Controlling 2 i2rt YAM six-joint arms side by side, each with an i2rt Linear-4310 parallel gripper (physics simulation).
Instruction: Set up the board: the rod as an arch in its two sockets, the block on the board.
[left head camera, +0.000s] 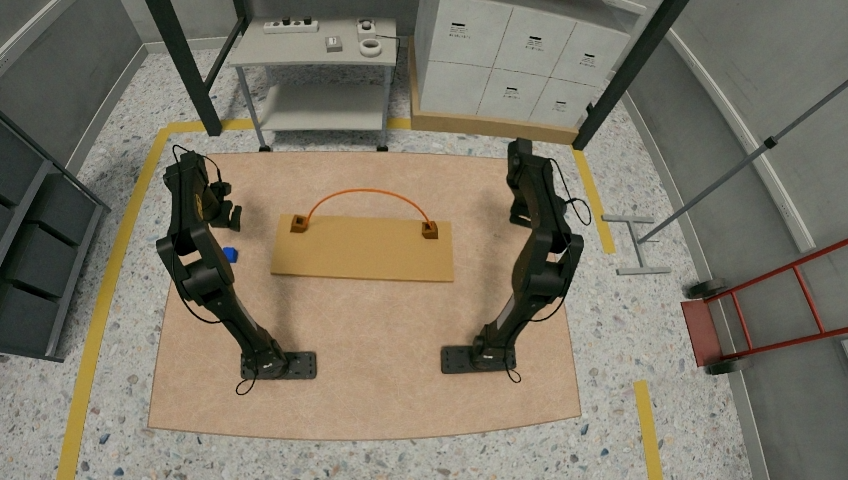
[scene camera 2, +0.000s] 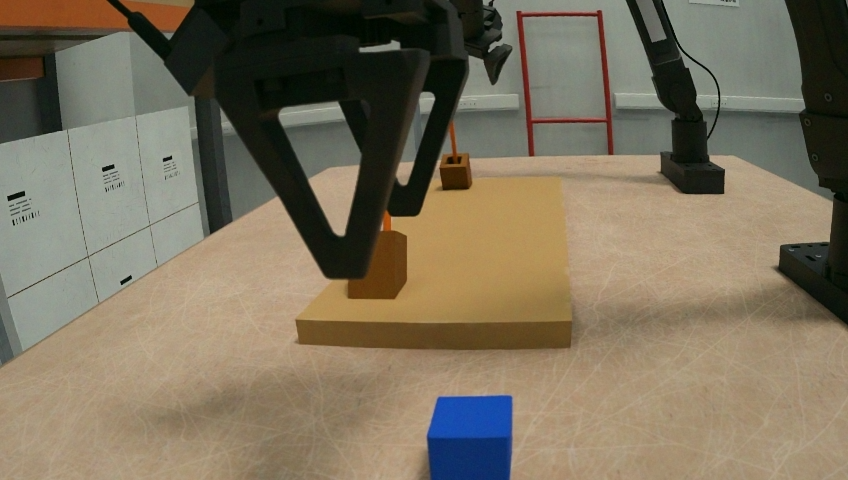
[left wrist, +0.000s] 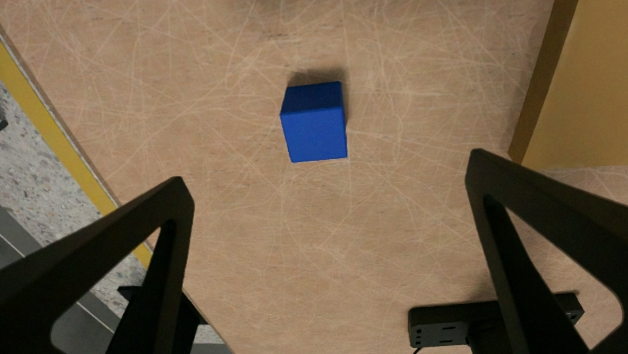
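Where they show: left gripper, fingertip midpoint: (left head camera: 223, 229) (scene camera 2: 380, 242) (left wrist: 322, 177); right gripper, fingertip midpoint: (scene camera 2: 471, 75); left arm's base, origin of the base link: (left head camera: 277, 366) (left wrist: 490, 323); right arm's base, origin of the base link: (left head camera: 479, 358) (scene camera 2: 690, 166).
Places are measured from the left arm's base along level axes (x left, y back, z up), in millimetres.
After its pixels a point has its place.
Observation:
The orange rod (left head camera: 364, 190) @(z 226, x -248, y -371 mm) (scene camera 2: 453, 139) @(z 77, x -421, y -361 mm) stands as an arch, one end in the left-hand brown socket (left head camera: 298, 224) @(z 50, x -59, y -384 mm) (scene camera 2: 389, 267) @(z 30, x -34, y -384 mm) and one in the right-hand socket (left head camera: 429, 230) @(z 50, x -429, y -351 mm) (scene camera 2: 455, 173) @(z 32, x -414, y -362 mm), both on the tan board (left head camera: 363, 255) @(z 9, x -242, y -300 mm) (scene camera 2: 505, 255) @(z 8, x -119, y -301 mm) (left wrist: 590, 100) @(z 8, x -6, y -308 mm). The blue block (left head camera: 230, 255) @(z 24, x 148, y -307 mm) (scene camera 2: 470, 440) @(z 21, x 176, y -316 mm) (left wrist: 315, 135) @(z 23, x 158, y -318 mm) lies on the table, off the board, beyond its left end in the head view. My left gripper (left head camera: 229, 219) @(z 100, x 147, y -350 mm) (scene camera 2: 376, 237) @(z 100, x 147, y -350 mm) (left wrist: 322, 177) @(z 100, x 147, y -350 mm) is open and empty, raised above the table near the block. My right gripper (left head camera: 520, 216) @(z 163, x -707, y -341 mm) (scene camera 2: 492, 58) is open, high and right of the board in the head view.
The table (left head camera: 368, 380) @(z -12, x -234, y 43 mm) (scene camera 2: 684, 386) @(z -12, x 93, y -194 mm) (left wrist: 300, 260) @(z -12, x 207, y -151 mm) carries both arm bases (left head camera: 301, 365) @(z 10, x -65, y 0 mm) (left head camera: 457, 359) @(z 24, x -465, y 11 mm). A grey cart (left head camera: 324, 115) and a stack of white boxes (left head camera: 511, 65) stand behind it. A red hand truck (left head camera: 702, 333) stands at the right of the head view.

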